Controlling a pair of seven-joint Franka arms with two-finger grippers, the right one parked.
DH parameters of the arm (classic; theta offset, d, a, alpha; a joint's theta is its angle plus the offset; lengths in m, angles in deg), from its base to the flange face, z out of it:
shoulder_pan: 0 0.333 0 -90
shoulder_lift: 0 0 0 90
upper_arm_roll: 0 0.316 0.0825 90
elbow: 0 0 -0.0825 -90
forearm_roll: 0 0.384 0 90
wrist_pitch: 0 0 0.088 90
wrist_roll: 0 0.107 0 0
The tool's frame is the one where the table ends.
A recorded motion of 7 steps. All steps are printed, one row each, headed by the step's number.
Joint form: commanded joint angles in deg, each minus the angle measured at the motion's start. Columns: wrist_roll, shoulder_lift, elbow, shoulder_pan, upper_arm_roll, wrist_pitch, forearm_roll.
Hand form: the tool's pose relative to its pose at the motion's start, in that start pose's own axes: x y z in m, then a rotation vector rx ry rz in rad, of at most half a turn. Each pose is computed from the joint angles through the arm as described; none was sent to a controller.
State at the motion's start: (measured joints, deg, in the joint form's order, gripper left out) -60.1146 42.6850 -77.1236 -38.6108 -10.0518 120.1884 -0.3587
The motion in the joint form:
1: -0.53 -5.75 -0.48 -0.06 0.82 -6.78 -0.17
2: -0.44 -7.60 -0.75 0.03 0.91 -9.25 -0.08
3: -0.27 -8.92 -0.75 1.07 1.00 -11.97 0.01
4: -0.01 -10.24 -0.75 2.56 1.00 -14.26 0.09
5: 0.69 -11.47 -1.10 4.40 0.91 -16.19 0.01
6: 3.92 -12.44 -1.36 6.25 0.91 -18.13 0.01
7: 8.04 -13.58 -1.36 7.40 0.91 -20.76 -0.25
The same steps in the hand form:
1: -0.0072 -0.0098 -0.0582 0.0336 0.0029 -0.0093
2: -0.0108 -0.0147 -0.0755 0.0505 0.0006 -0.0069
3: -0.0036 -0.0259 -0.0894 0.0728 -0.0064 -0.0209
4: 0.0075 -0.0391 -0.1046 0.0871 -0.0108 -0.0401
5: 0.0206 -0.0550 -0.1168 0.0998 -0.0196 -0.0574
6: 0.0345 -0.0717 -0.1265 0.1148 -0.0321 -0.0323
7: 0.0397 -0.0842 -0.1383 0.1311 -0.0530 0.0195

